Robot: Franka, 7 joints.
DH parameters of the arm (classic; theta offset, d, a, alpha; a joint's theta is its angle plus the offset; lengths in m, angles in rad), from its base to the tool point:
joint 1: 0 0.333 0 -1.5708
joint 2: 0 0 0 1.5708
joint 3: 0 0.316 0.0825 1.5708
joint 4: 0 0 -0.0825 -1.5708
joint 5: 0 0.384 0 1.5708
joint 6: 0 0 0.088 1.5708
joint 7: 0 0.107 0 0
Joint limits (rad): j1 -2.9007..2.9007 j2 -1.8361..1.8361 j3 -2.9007..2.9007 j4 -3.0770..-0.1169 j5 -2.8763..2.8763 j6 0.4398..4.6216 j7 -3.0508..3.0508
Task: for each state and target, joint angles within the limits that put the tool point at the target. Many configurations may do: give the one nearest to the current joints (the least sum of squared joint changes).
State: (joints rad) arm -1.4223 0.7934 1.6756 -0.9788 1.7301 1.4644 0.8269
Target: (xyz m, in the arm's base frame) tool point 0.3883 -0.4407 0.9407
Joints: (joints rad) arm -1.3553 0.8049 1.6603 -0.6113 1.9024 2.0095 0.8269
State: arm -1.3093 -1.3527 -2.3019 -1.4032 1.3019 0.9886 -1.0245
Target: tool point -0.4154 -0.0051 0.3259
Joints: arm -1.2670 -1.2554 -1.9782 -2.2024 1.0304 0.7314 -1.0245
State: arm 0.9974 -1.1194 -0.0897 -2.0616 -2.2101 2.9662 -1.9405
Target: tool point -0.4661 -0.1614 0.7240
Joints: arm 1.0581 -1.8361 0.4749 -1.7697 -2.1354 3.1377 -1.9405
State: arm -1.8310 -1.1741 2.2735 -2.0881 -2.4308 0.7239 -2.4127
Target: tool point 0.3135 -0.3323 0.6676
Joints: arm -2.4464 -0.6834 1.3919 -2.1048 -2.2638 0.7382 -2.4127
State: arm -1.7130 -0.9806 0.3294 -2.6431 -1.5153 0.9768 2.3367
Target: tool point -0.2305 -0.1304 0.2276
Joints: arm -2.0881 -0.0537 -0.0656 -2.9841 -1.5294 1.3888 2.3367
